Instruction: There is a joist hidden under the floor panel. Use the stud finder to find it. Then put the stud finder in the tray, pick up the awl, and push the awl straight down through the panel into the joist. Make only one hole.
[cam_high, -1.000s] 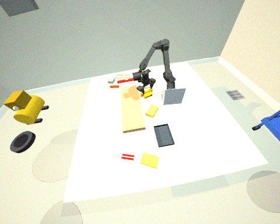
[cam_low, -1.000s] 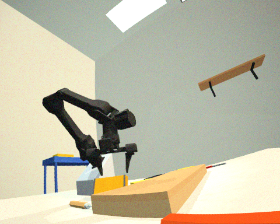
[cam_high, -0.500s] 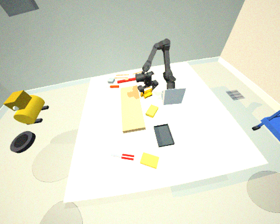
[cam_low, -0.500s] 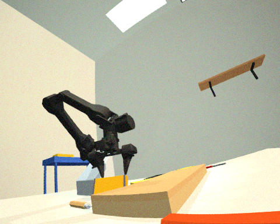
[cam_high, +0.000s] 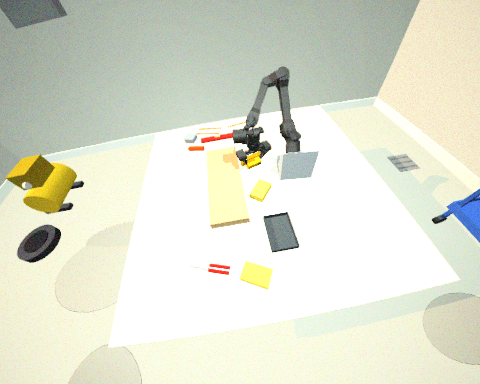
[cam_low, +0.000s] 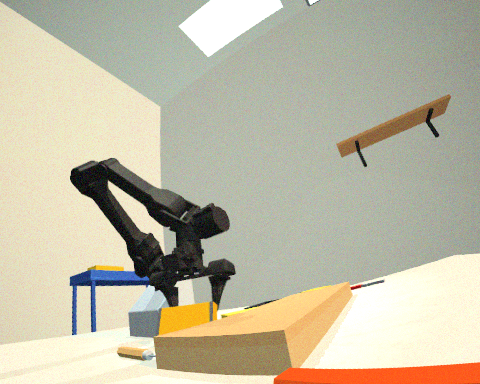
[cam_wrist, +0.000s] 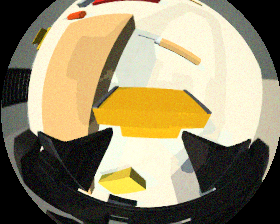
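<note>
Right now my gripper tip is 20 mm past the yellow stud finder, 10 mm to the left of it and 30 mm above it. Also, from my gripper tip: red level: 180 mm ahead, 340 mm to the right, 30 mm below; dark tray: 30 mm behind, 420 mm to the left, 40 mm below; awl: 20 mm ahead, 150 mm to the right, 40 mm below.
</note>
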